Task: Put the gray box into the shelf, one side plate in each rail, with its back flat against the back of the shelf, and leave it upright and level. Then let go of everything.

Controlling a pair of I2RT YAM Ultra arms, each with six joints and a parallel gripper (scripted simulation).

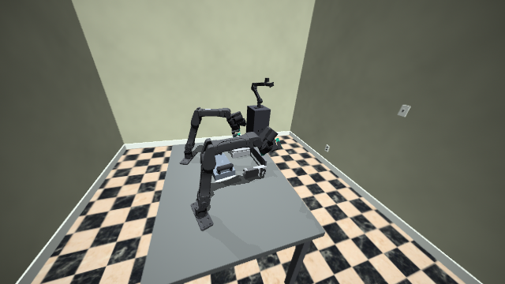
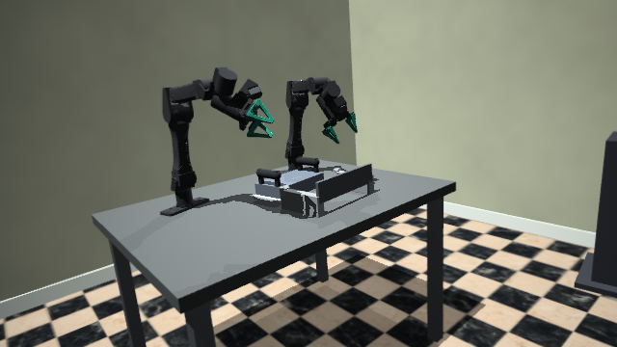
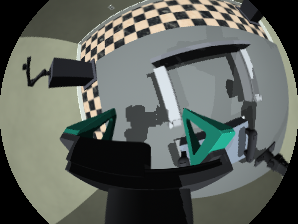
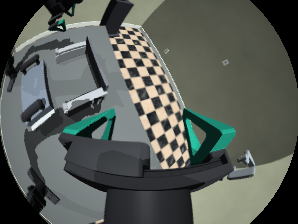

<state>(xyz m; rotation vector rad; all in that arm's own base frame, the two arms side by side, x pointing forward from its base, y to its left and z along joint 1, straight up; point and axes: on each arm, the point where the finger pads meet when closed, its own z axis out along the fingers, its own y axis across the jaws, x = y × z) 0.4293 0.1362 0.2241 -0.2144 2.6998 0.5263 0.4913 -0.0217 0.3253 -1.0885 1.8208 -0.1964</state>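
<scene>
My right gripper is now 27 cm past the gray box, 32 cm to the right of it and 27 cm above it. Also, from my right hand: dark back plate 6 cm ahead, 30 cm to the left, 24 cm below.
My left gripper is now 22 cm past the gray box, 13 cm to the left of it and 17 cm above it. From my left hand the other things lie so: dark back plate 11 cm ahead, 16 cm to the right, 14 cm below.
</scene>
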